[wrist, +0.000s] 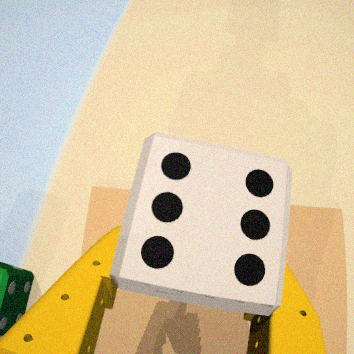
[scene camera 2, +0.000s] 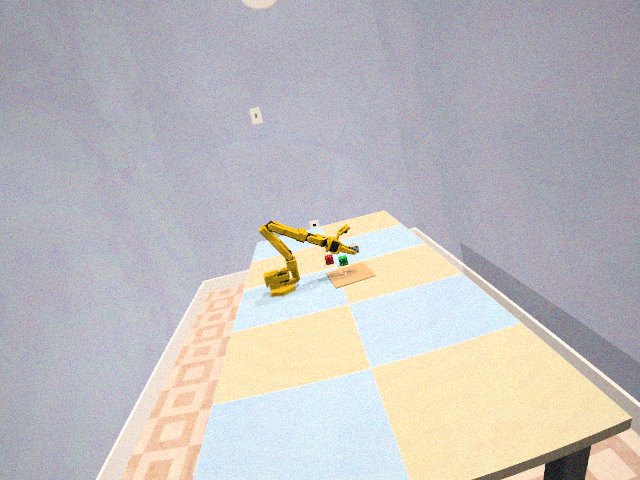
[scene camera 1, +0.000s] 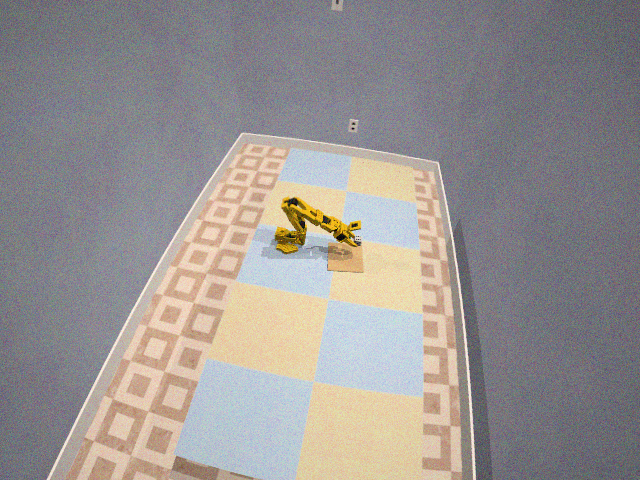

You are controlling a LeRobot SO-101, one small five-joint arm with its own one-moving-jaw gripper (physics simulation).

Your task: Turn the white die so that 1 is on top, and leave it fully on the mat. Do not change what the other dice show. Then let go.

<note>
I see a tan mat (scene camera 1: 342, 257) and a white die (wrist: 207, 224).
The tan mat is seen too in the wrist view (wrist: 134, 315) and in scene camera 2 (scene camera 2: 351, 274).
</note>
